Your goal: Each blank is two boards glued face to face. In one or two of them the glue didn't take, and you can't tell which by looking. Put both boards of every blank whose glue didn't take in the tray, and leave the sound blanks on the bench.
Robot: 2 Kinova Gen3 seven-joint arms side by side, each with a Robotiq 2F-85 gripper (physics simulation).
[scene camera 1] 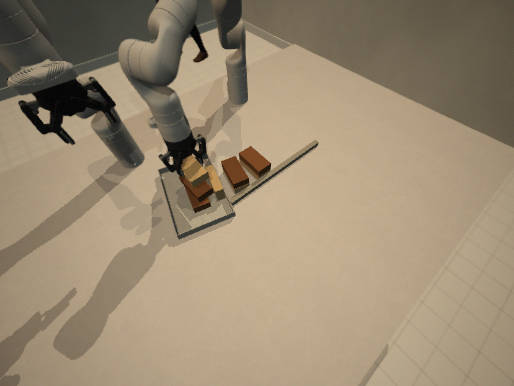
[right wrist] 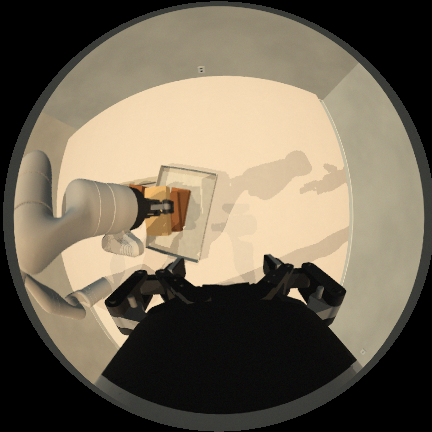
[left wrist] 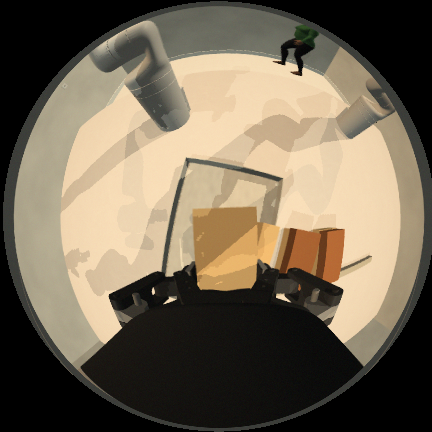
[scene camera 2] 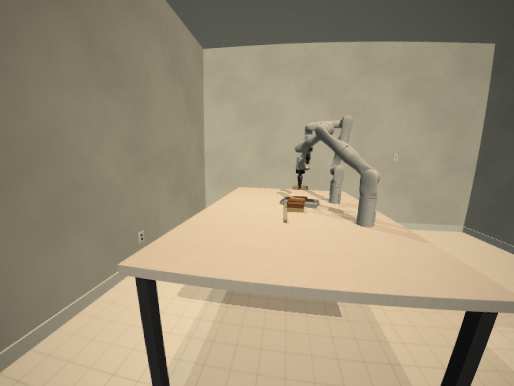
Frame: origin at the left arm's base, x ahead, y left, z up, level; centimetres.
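Seen in the pictures: left gripper, fingertip midpoint: (scene camera 1: pixel 191 170) (right wrist: pixel 157 208) (left wrist: pixel 226 268) (scene camera 2: pixel 299 188); right gripper, fingertip midpoint: (scene camera 1: pixel 94 133) (right wrist: pixel 223 265) (scene camera 2: pixel 307 164); left arm's base at its link origin: (scene camera 1: pixel 239 99) (right wrist: pixel 105 284) (left wrist: pixel 344 128) (scene camera 2: pixel 364 224); right arm's base at its link origin: (scene camera 1: pixel 133 159) (left wrist: pixel 172 118) (scene camera 2: pixel 334 202).
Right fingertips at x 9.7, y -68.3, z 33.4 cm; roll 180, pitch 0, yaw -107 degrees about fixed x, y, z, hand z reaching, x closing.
Offsets run from my right fingertips to a thing's top centre.
My left gripper (scene camera 1: pixel 191 162) (left wrist: pixel 226 268) is shut on a light board @[dy +13.2, dx +11.0, dz -17.8 cm] (scene camera 1: pixel 196 172) (scene camera 2: pixel 300 187) (left wrist: pixel 225 232), holding it above the tray @[dy +11.8, dx +9.8, dz -30.4 cm] (scene camera 1: pixel 206 226) (left wrist: pixel 173 220) (right wrist: pixel 208 217). In the tray, an upper dark brown board @[dy +13.1, dx +10.5, dz -27.2 cm] (scene camera 1: pixel 200 189) lies across a lower brown board @[dy +11.1, dx +11.7, dz -30.2 cm] (scene camera 1: pixel 201 205). Another light board @[dy +18.2, dx +14.7, dz -27.2 cm] (scene camera 1: pixel 215 181) (left wrist: pixel 268 242) is at the tray's right side in scene camera 1. Two blanks, brown over light, sit on the bench right of the tray: the nearer blank @[dy +25.3, dx +18.7, dz -27.4 cm] (scene camera 1: pixel 234 171) (left wrist: pixel 303 250) and the farther blank @[dy +33.8, dx +22.0, dz -27.4 cm] (scene camera 1: pixel 255 160) (left wrist: pixel 332 255). My right gripper (scene camera 1: pixel 95 132) (right wrist: pixel 223 265) is open and empty, raised left of the tray.
A long thin strip (scene camera 1: pixel 280 170) (scene camera 2: pixel 285 214) (left wrist: pixel 356 263) runs from near the tray's corner along the front of the two blanks. The left arm reaches over the tray's back side. A person stands beyond the table in the left wrist view.
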